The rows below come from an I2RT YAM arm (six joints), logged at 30 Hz.
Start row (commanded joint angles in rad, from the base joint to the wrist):
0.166, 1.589, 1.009, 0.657, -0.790, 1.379
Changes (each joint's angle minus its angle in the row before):
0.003, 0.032, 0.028, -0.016, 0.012, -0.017
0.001, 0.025, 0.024, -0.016, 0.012, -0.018
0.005, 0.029, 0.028, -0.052, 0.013, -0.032
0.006, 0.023, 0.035, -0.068, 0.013, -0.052
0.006, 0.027, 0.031, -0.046, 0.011, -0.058
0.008, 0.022, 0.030, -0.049, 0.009, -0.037
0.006, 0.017, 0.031, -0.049, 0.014, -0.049
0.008, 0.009, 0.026, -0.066, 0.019, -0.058
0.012, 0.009, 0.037, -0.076, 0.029, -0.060
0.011, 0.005, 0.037, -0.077, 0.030, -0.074
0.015, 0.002, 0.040, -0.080, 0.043, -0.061
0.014, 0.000, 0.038, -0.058, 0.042, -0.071
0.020, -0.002, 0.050, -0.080, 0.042, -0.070
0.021, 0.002, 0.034, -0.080, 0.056, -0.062
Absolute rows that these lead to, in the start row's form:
0.169, 1.621, 1.037, 0.641, -0.778, 1.362
0.170, 1.646, 1.061, 0.625, -0.766, 1.344
0.175, 1.675, 1.089, 0.573, -0.753, 1.312
0.181, 1.698, 1.124, 0.505, -0.740, 1.260
0.187, 1.725, 1.155, 0.459, -0.729, 1.202
0.195, 1.747, 1.185, 0.410, -0.720, 1.165
0.201, 1.764, 1.216, 0.361, -0.706, 1.116
0.209, 1.773, 1.242, 0.295, -0.687, 1.058
0.221, 1.782, 1.279, 0.219, -0.658, 0.998
0.232, 1.787, 1.316, 0.142, -0.628, 0.924
0.247, 1.789, 1.356, 0.062, -0.585, 0.863
0.261, 1.789, 1.394, 0.004, -0.543, 0.792
0.281, 1.787, 1.444, -0.076, -0.501, 0.722
0.302, 1.789, 1.478, -0.156, -0.445, 0.660

